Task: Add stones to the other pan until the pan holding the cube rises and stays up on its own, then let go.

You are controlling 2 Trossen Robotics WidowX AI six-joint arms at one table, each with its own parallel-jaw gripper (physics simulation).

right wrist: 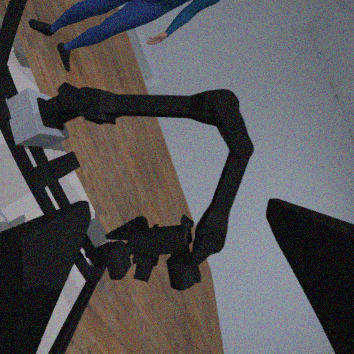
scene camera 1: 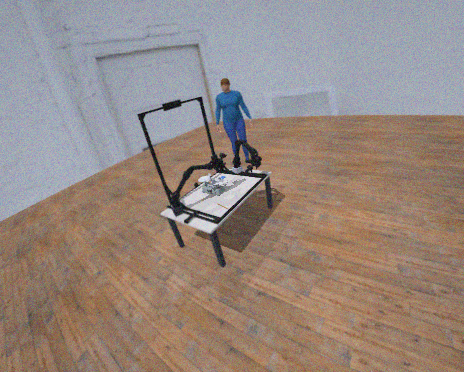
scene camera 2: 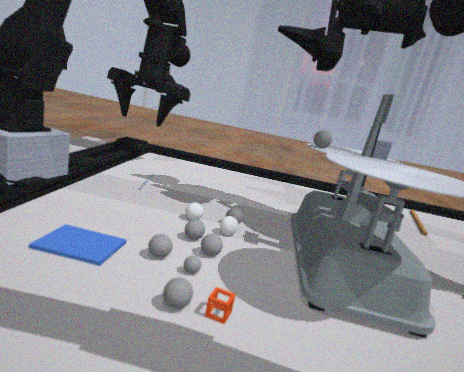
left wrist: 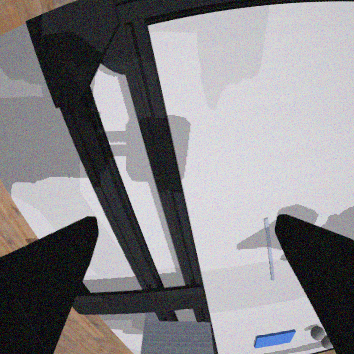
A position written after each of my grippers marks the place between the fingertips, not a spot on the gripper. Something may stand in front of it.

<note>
My left gripper (scene camera 2: pixel 140 121) is open, with nothing in its grasp. My right gripper (right wrist: pixel 179 208) is open, with nothing in its grasp. A blue flat pad (scene camera 2: pixel 92 247) rests on the table. I also see a grey balance scale (scene camera 2: pixel 351 262).
My left gripper is seen too in the right wrist view (right wrist: pixel 95 244) and in the left wrist view (left wrist: pixel 188 224). The right wrist view does not show the grey balance scale: it is out of frame. The left wrist view misses the grey balance scale: it is out of frame.
</note>
